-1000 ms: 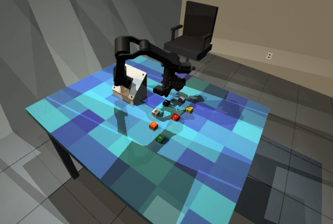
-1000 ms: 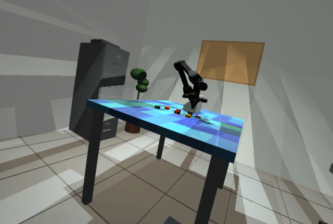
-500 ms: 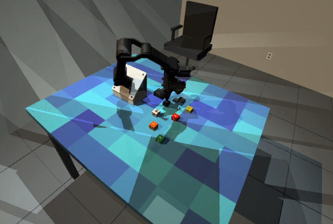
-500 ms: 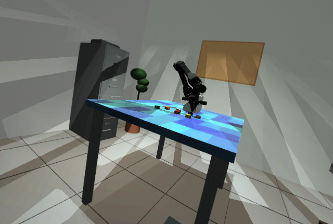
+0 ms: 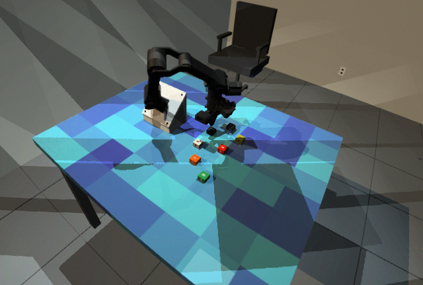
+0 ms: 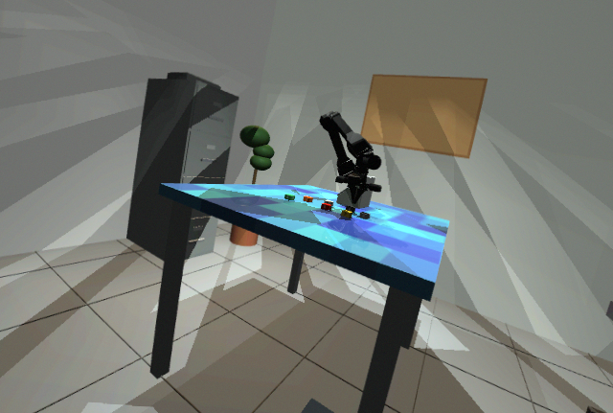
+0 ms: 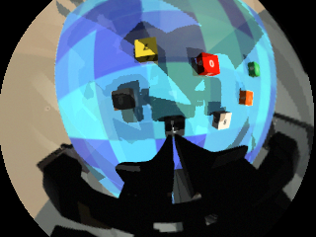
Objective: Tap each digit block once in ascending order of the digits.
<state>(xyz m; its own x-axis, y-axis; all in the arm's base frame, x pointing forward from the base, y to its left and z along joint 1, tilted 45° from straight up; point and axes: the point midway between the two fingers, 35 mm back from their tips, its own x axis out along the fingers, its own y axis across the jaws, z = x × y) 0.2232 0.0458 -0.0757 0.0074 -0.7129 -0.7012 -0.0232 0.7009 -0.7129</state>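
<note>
Now: gripper tip 1 cm short of the black block, 1 cm to the left of it and 2 cm above it. Also, from my gripper tip: red block 11 cm ahead, 7 cm to the right, 2 cm below; grey block 6 cm ahead, 7 cm to the left, 2 cm below; white block 1 cm ahead, 11 cm to the right, 2 cm below.
</note>
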